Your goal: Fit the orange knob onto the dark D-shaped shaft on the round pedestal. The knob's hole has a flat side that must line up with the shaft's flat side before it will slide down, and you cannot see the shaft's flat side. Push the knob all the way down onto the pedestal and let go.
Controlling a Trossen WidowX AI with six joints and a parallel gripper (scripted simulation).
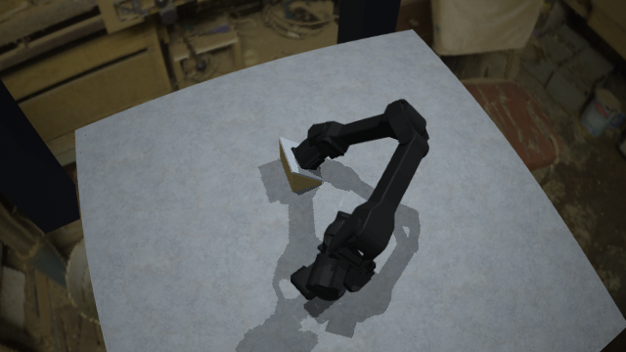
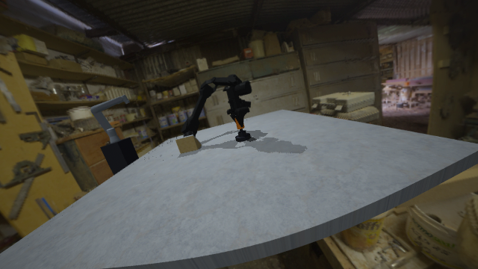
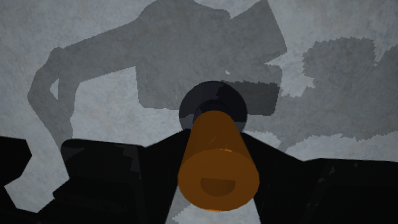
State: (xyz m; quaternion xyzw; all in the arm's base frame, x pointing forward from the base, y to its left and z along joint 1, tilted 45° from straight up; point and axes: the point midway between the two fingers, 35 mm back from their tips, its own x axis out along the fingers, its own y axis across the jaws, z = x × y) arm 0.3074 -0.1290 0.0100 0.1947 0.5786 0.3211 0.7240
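The orange knob lies 20 mm above my gripper tip. Also, from my gripper tip: dark round pedestal (40 mm below).
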